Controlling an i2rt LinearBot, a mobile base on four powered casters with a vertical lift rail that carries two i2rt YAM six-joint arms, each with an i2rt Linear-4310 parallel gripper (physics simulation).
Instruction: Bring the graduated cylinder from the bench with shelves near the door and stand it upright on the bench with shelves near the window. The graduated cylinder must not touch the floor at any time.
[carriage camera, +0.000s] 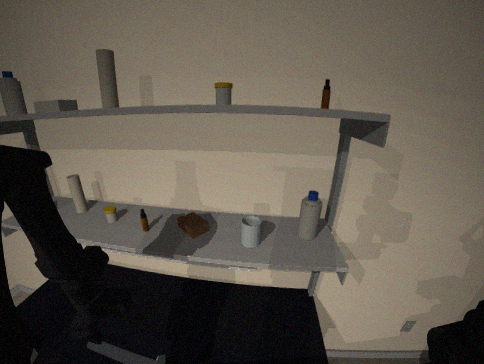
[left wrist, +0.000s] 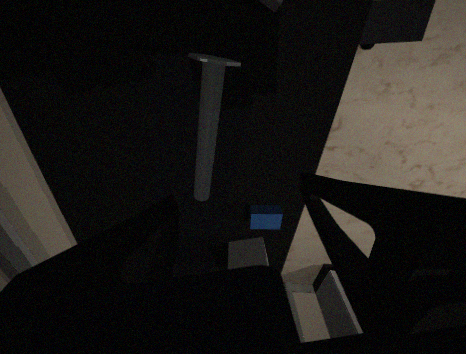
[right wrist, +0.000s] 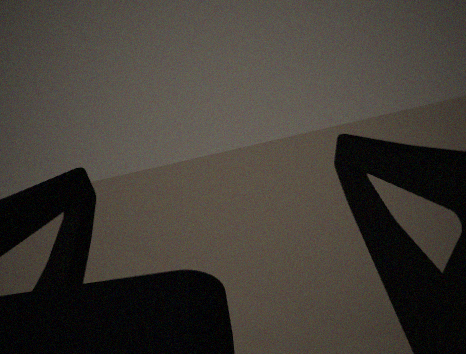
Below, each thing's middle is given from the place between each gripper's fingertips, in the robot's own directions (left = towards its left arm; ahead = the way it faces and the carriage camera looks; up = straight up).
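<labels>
Graduated cylinder (left wrist: 213, 68): from my right hand, 880 mm below, 790 mm to the left, 230 mm ahead. My right hand: 480 mm short of the white bottle (carriage camera: 311, 206), 370 mm above it, 70 mm to the right of it.
White bottle: from my left hand, 31 cm ahead, 64 cm to the right, 19 cm above. Graduated cylinder: from my left hand, 6 cm ahead, 8 cm to the left, 31 cm below.
</labels>
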